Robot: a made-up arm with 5 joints.
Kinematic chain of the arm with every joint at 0, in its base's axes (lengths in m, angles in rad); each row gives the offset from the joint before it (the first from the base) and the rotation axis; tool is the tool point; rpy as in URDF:
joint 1: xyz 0 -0.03 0.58 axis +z
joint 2: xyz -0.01 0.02 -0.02 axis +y
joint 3: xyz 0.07 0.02 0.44 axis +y
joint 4: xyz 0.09 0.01 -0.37 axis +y
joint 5: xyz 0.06 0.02 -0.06 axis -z
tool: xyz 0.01 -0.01 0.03 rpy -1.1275 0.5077 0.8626
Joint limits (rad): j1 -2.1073..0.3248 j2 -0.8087..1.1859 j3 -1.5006..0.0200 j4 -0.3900..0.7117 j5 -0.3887..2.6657
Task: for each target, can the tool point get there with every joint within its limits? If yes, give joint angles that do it. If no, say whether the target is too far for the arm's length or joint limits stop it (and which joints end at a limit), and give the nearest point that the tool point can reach.
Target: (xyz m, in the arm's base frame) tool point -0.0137 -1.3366 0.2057
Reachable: no: too far | nearest point -0.0075 -0.7483 0.3640 | short by 0.609 m
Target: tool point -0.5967 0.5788 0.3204
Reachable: no: joint limits stop it (at a limit: joint 1, joint 2, joint 3, joint 4, joint 5) | nearest point 0.0393 0.0617 0.4107 | short by 0.825 m
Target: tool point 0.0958 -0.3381 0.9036
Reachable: yes | joints -1.4437 -0.3662 -0.6428 0.0799 0.9109
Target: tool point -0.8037 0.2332 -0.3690
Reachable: no: too far | nearest point -0.1147 -0.3358 0.2191 | short by 1.070 m
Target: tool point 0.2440 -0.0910 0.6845
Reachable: yes | joints -0.4785 -0.2446 -0.1884 0.2723 1.3672
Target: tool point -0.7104 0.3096 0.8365
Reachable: no: joint limits stop it (at a limit: joint 2, joint 3, joint 4, joint 5) | nearest point -0.1230 0.0288 1.2884 | short by 0.793 m
